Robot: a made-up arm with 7 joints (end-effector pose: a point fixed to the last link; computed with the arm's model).
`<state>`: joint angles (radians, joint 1 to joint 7).
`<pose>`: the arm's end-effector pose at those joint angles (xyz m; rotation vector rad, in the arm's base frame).
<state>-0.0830 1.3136 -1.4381 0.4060 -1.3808 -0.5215 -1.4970</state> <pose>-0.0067 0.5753 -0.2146 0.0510 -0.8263 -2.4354</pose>
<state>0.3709 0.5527 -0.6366 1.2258 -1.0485 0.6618 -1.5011</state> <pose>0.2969 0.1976 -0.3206 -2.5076 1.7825 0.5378</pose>
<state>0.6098 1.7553 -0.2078 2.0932 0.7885 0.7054 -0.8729</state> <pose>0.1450 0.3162 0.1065 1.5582 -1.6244 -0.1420</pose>
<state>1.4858 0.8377 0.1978 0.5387 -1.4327 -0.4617 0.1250</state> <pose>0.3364 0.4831 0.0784 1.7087 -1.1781 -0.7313</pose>
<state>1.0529 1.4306 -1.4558 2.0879 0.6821 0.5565 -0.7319</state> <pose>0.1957 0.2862 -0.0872 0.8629 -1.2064 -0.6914</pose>
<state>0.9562 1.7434 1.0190 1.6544 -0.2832 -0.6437 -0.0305</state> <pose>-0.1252 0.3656 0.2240 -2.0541 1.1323 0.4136</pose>
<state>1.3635 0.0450 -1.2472 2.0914 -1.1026 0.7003 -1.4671</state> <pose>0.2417 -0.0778 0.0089 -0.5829 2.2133 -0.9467</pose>
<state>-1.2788 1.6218 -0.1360 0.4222 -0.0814 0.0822 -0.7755</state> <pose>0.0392 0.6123 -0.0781 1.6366 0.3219 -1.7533</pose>
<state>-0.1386 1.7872 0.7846 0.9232 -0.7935 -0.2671 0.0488</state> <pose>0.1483 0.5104 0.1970 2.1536 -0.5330 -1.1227</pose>
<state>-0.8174 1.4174 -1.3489 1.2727 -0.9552 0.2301 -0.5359</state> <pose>-0.1560 0.4463 -0.2075 -0.2052 -0.1623 -2.5324</pose>
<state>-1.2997 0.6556 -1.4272 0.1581 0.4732 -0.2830 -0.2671</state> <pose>-0.4321 0.3906 -0.1251 -0.1471 0.9771 -1.1915</pose>
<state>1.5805 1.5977 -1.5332 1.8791 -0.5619 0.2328 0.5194</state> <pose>0.1946 0.3599 0.0095 1.3756 -0.5905 -1.6316</pose>
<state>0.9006 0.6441 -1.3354 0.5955 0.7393 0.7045 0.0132</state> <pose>0.3902 0.2989 -0.2738 0.5181 -0.2938 -0.3739</pose>
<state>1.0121 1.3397 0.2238 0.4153 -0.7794 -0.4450 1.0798</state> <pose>0.1308 0.6033 0.0166 0.7552 -0.6519 -0.6998</pose>
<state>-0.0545 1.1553 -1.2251 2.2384 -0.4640 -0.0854 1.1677</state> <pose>0.0441 0.2072 -0.2274 -1.0162 -0.1202 -2.4228</pose>
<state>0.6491 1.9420 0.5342 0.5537 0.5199 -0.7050 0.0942</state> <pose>-0.0680 0.5438 0.2484 2.0916 -2.2080 -0.0179</pose>
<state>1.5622 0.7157 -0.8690 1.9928 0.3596 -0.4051 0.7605</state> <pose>0.2835 0.1360 0.1225 -0.0743 1.8864 2.1815</pose>
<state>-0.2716 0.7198 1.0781 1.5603 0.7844 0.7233 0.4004</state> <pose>0.0621 0.4475 -0.1508 0.0601 -1.3844 0.4710</pose>
